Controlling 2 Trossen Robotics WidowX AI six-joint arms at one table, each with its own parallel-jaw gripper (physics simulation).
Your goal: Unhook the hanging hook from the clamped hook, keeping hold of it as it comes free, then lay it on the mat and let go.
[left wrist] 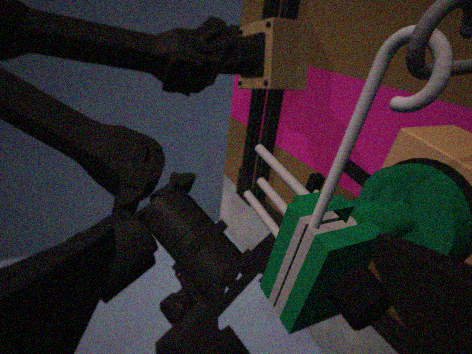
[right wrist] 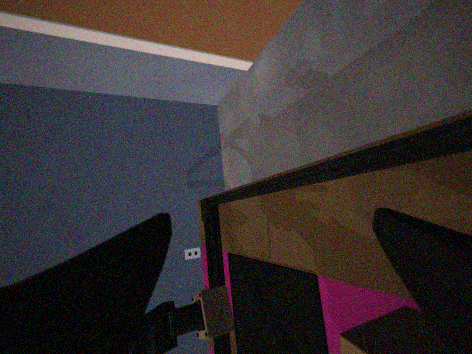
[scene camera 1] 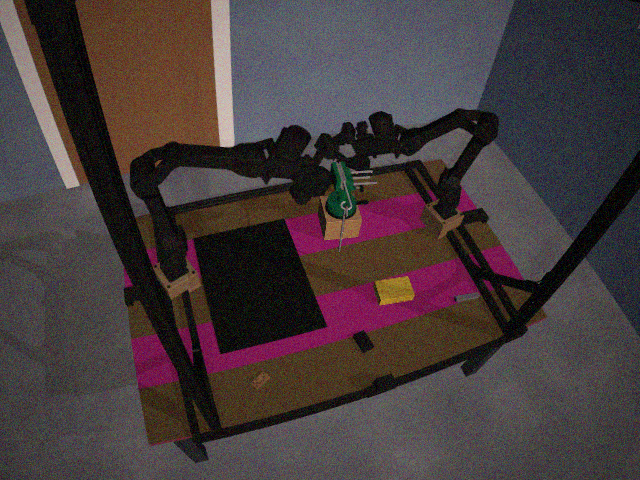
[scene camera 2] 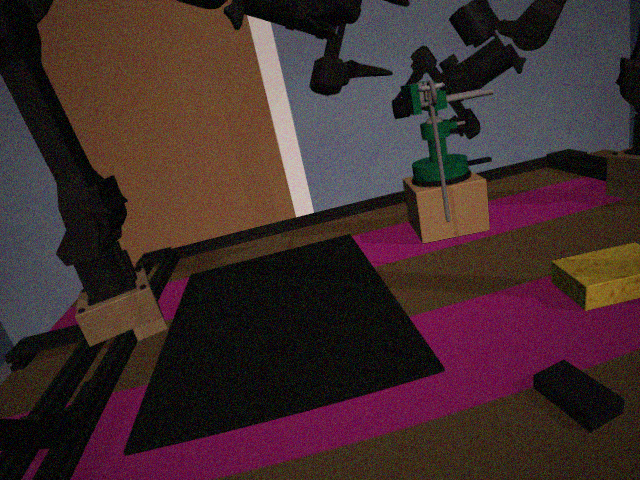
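Where they show: left gripper, fingertip midpoint: (left wrist: 247, 242) (scene camera 1: 338, 172) (scene camera 2: 399, 39); right gripper, fingertip midpoint: (left wrist: 294, 353) (right wrist: 270, 220) (scene camera 2: 409, 119); left arm's base at its link origin: (right wrist: 199, 315) (scene camera 1: 174, 269) (scene camera 2: 112, 289); right arm's base at its link origin: (left wrist: 253, 56) (scene camera 1: 445, 210).
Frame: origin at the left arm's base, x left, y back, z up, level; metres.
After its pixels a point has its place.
Observation:
A green vise (scene camera 1: 338, 198) @[x -0.111, y -0.504, z 0.067 m] (scene camera 2: 439, 169) (left wrist: 420, 210) grips the upright clamped hook (left wrist: 345, 150) @[x -0.178, y -0.459, z 0.171 m], whose curl is at the top. The darker hanging hook (left wrist: 418, 55) @[x -0.212, y -0.421, z 0.175 m] loops through that curl. In the scene views the hanging hook (scene camera 1: 342, 232) @[x -0.221, y -0.420, z 0.077 m] (scene camera 2: 442, 175) @[x -0.222, y -0.417, z 0.061 m] dangles as a long thin rod in front of the vise. The black mat (scene camera 1: 258, 284) @[x -0.147, y -0.187, z -0.061 m] (scene camera 2: 284, 335) @[x -0.202, y -0.168, z -0.061 m] lies left of the vise. My left gripper (scene camera 2: 399, 37) @[x -0.151, y -0.441, z 0.236 m] is open and empty, up and left of the vise in scene camera 2. My right gripper (right wrist: 270, 220) @[x 0.027, y -0.589, z 0.107 m] is open and empty behind the vise.
The vise stands on a wooden block (scene camera 1: 352, 230) @[x -0.176, y -0.519, z -0.028 m] (scene camera 2: 470, 211) @[x -0.174, y -0.514, z -0.027 m]. A yellow block (scene camera 1: 395, 291) @[x -0.412, y -0.473, z -0.038 m] (scene camera 2: 599, 281) @[x -0.411, y -0.434, z -0.037 m] and a small black block (scene camera 1: 362, 341) @[x -0.464, y -0.296, z -0.053 m] (scene camera 2: 578, 395) @[x -0.470, y -0.294, z -0.052 m] lie toward the front. A small grey bar (scene camera 1: 466, 297) @[x -0.564, y -0.642, z -0.052 m] lies at the right. Both arms reach close together behind the vise.

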